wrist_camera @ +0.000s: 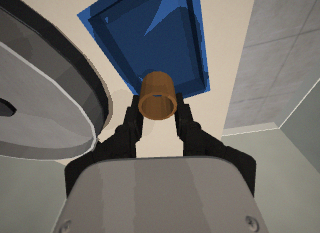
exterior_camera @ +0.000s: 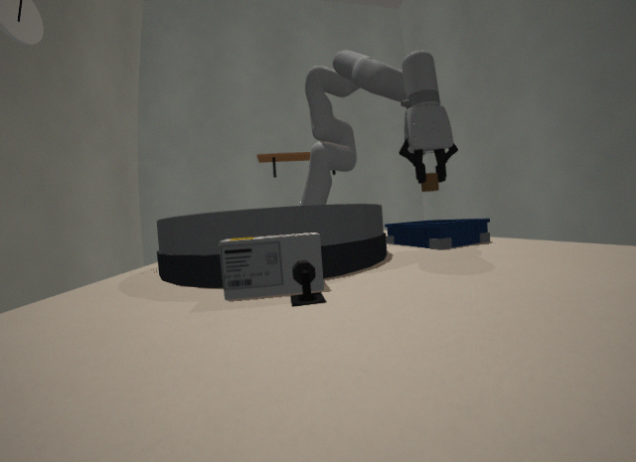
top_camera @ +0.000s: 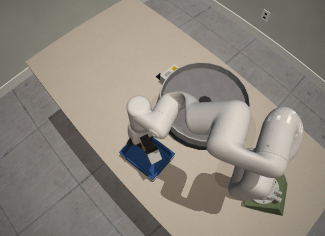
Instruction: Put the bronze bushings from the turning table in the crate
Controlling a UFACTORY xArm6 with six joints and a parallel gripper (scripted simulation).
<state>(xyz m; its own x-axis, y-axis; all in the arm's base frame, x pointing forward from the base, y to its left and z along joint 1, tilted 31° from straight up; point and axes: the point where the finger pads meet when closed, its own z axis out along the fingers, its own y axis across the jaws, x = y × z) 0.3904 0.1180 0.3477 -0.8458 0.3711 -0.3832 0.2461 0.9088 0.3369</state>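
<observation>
The blue crate lies 14 cm below my hand and 1 cm behind it. From my hand the other things lie so: round grey turning table 35 cm to the right, 11 cm below, 4 cm behind.
</observation>
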